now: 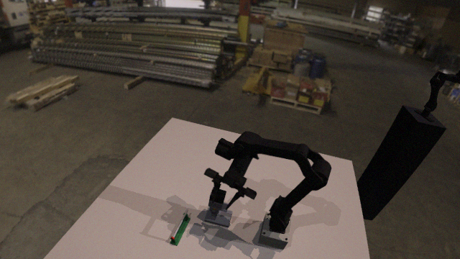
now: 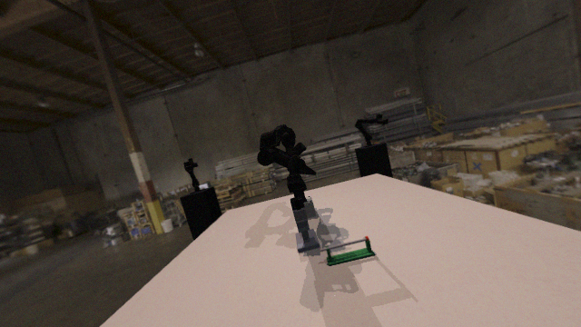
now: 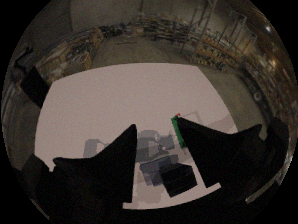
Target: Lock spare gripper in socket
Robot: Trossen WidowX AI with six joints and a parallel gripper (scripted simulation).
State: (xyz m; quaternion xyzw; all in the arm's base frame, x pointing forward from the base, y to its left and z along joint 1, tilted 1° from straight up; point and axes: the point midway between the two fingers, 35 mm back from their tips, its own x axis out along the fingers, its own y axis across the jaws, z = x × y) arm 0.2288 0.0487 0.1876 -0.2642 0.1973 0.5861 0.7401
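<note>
Right now my gripper tip is 22 cm above the green cradle, 16 cm short of it and 1 cm to the right of it. Also, from my gripper tip: grey mount (20 cm below, 10 cm to the right, 3 cm ahead); then spare gripper (12 cm below, 10 cm to the right, 3 cm ahead).
</note>
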